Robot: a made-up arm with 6 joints.
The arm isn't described. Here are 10 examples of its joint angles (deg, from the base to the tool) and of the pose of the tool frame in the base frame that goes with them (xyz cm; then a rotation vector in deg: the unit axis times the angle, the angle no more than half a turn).
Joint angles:
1: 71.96 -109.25 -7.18 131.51 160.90 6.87
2: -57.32 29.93 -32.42 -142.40 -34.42 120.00
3: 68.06 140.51 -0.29 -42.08 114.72 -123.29
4: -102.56 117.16 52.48 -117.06 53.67 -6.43
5: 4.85 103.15 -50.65 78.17 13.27 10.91
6: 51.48 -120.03 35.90 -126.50 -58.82 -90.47
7: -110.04 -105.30 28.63 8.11 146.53 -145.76
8: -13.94 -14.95 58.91 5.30 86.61 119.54
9: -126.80 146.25 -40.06 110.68 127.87 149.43
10: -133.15 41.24 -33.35 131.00 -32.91 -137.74
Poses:
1: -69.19 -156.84 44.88 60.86 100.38 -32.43
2: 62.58 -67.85 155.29 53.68 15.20 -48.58
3: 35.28 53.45 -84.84 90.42 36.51 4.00
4: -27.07 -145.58 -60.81 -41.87 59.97 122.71
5: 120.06 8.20 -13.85 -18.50 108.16 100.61
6: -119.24 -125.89 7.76 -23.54 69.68 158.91
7: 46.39 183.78 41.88 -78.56 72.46 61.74
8: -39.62 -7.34 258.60 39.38 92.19 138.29
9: -18.45 -40.21 -86.48 -38.70 10.06 -81.56
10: -83.80 -104.37 140.68 57.52 31.67 -152.71
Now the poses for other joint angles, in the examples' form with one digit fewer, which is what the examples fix.
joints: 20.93 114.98 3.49 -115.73 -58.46 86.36
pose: 103.1 52.8 -41.9 55.9 102.3 15.3
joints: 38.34 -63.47 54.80 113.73 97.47 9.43
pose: -148.2 -100.8 161.8 96.5 128.5 32.1
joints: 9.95 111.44 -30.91 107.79 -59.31 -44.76
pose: 120.8 27.6 -40.3 -109.7 110.1 40.1
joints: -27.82 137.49 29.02 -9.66 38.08 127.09
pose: 71.0 -57.2 -101.8 -80.7 65.7 44.9
